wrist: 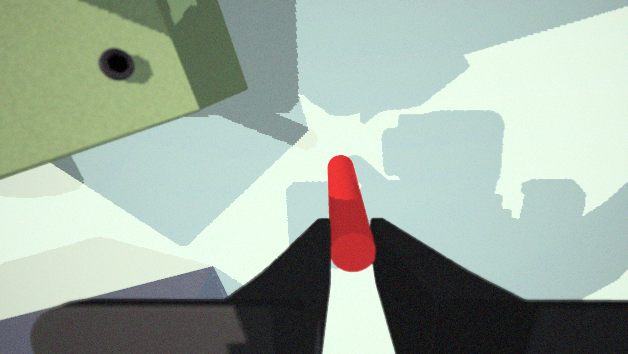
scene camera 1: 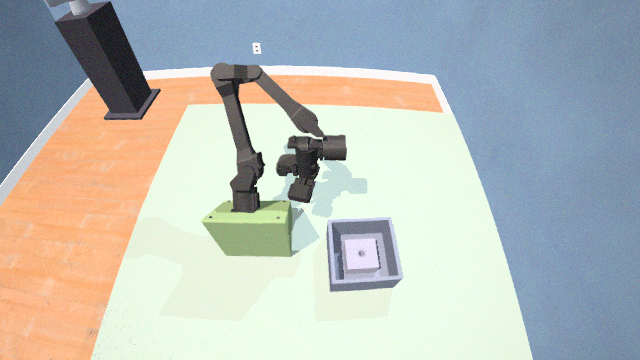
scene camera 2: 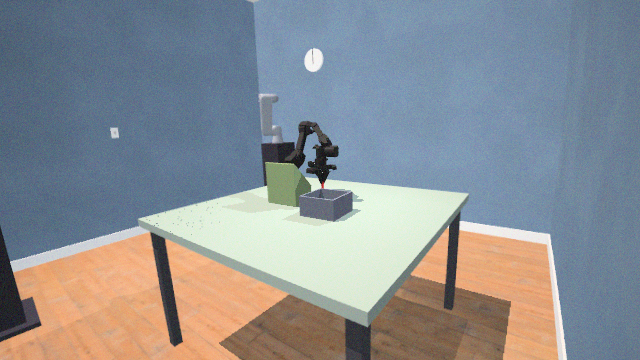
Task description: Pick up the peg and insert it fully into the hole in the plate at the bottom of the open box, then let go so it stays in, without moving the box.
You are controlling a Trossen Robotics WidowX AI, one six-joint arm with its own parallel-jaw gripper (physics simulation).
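Where they show: gripper, fingertip midpoint: point(wrist: 349, 230) point(scene camera 2: 322, 183); arm's base, link origin: point(scene camera 1: 245, 209) point(scene camera 2: 286, 173).
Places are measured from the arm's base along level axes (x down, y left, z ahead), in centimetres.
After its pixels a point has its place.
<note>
The red peg point(scene camera 2: 323, 185) {x 7.6, y 12.3, z 16.6 cm} point(wrist: 345, 200) {x 7.7, y 12.4, z 15.1 cm} is held between the black fingertips, its long side pointing down and away in the wrist view. My gripper point(scene camera 2: 323, 182) {x 6.7, y 12.4, z 15.8 cm} point(wrist: 349, 230) {x 6.7, y 12.4, z 15.8 cm} is shut on the peg and holds it above the table, behind the box in scene camera 2; in scene camera 1 the fingertips and peg are hidden under the hand. The open grey-blue box point(scene camera 1: 363, 286) {x 11.6, y -15.9, z 33.4 cm} point(scene camera 2: 316, 207) {x 10.8, y -15.8, z 34.2 cm} point(wrist: 192, 284) {x 14.6, y 1.2, z 22.5 cm} stands on the table, apart from the gripper. The pale plate point(scene camera 1: 354, 262) {x 10.5, y -9.3, z 30.7 cm} lies at its bottom, with a small dark hole point(scene camera 1: 361, 253) near the plate's middle.
A green block point(scene camera 1: 257, 237) {x 1.7, y -7.2, z 4.2 cm} point(scene camera 2: 281, 184) {x 4.7, y -7.3, z 2.7 cm} point(wrist: 60, 95) {x 5.1, y 5.9, z 9.7 cm} carries the arm's base and stands left of the box in scene camera 1. The box walls rise around the plate. The pale green table point(scene camera 1: 440, 300) {x 16.2, y -19.0, z 58.0 cm} point(scene camera 2: 280, 240) {x 16.3, y -43.5, z 38.7 cm} lies under everything. A dark pedestal point(scene camera 1: 102, 60) stands beyond the table.
</note>
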